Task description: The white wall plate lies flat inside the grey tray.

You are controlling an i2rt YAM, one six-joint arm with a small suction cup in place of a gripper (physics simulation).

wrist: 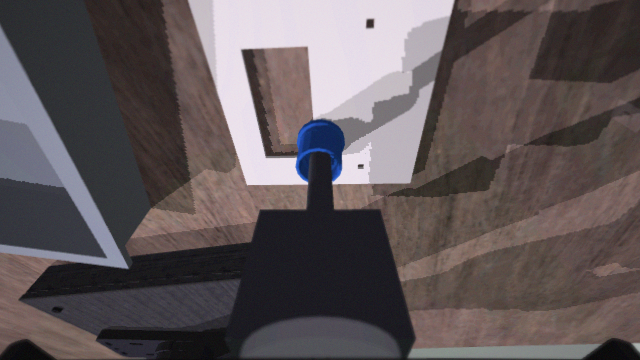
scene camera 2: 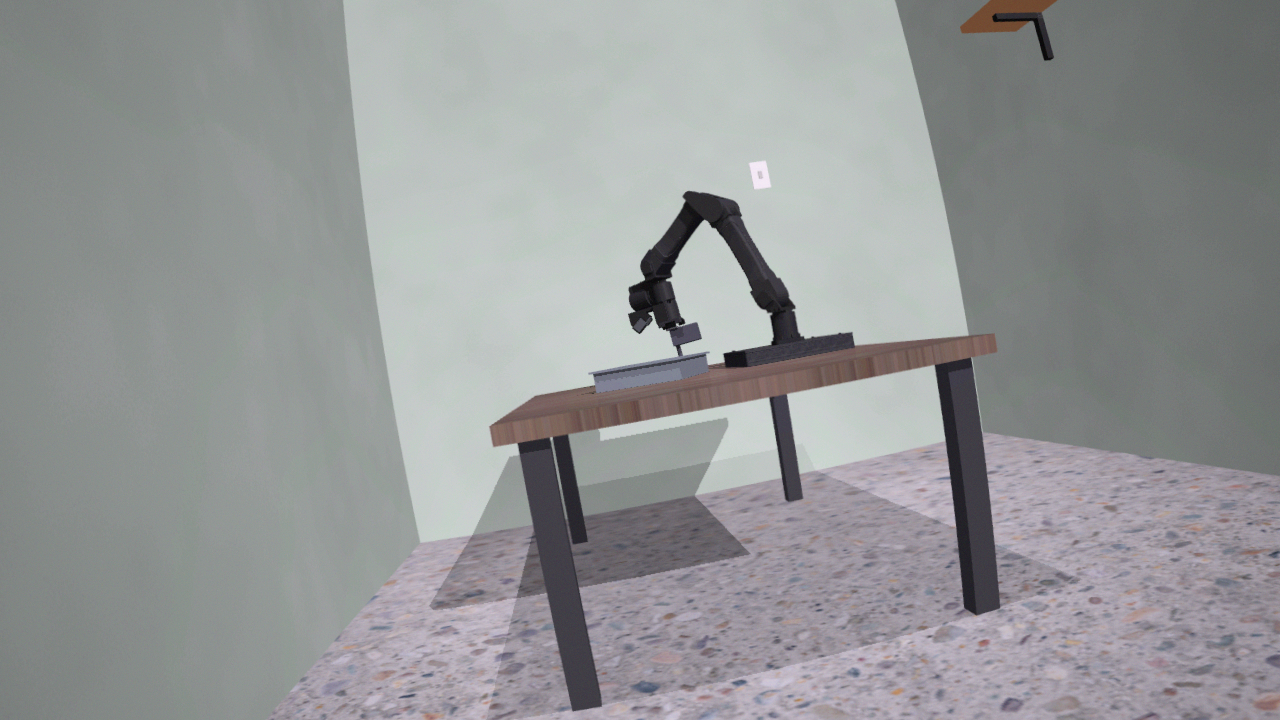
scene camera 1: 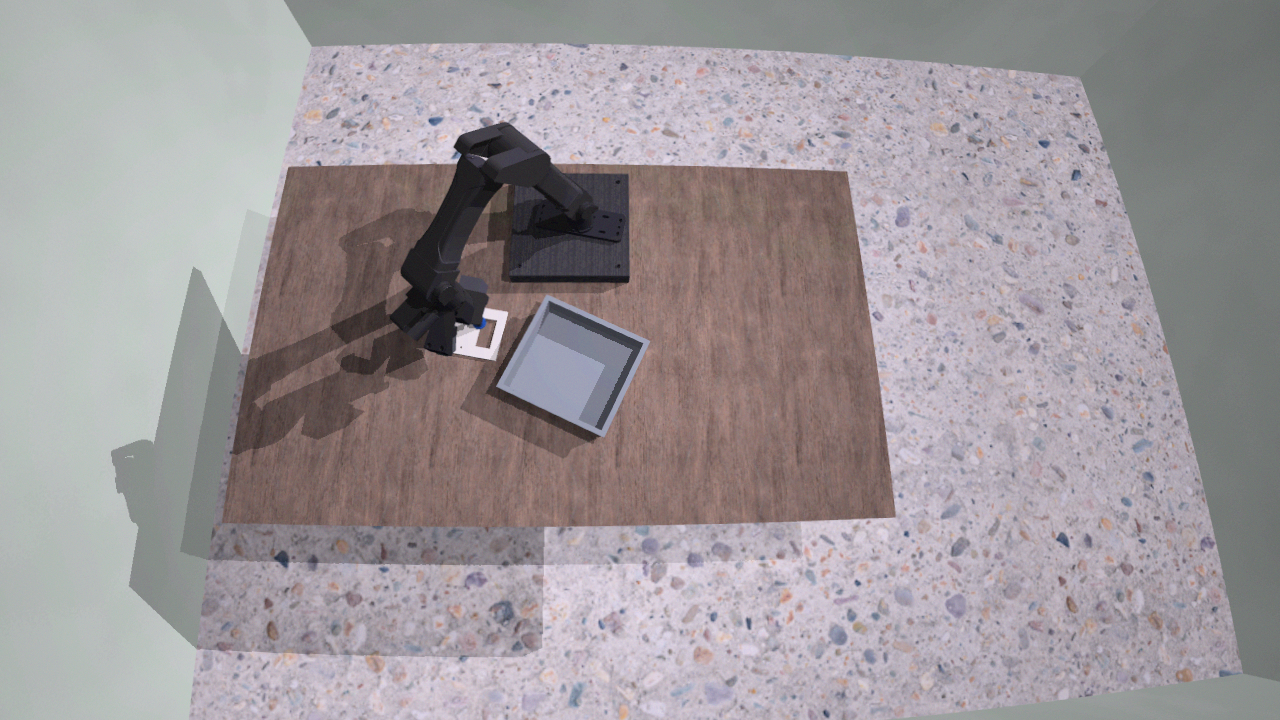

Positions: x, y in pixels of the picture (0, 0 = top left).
Scene:
The suction cup shows in the wrist view [322, 135], in scene camera 2 and in scene camera 1. A white wall plate shows in the wrist view and in scene camera 1; in scene camera 2 it is hidden by a grey tray. One and the same spot on the suction cup: [scene camera 1: 475, 289] is [scene camera 2: 687, 325]. One and the same spot on the white wall plate: [wrist: 375, 83] is [scene camera 1: 462, 335].

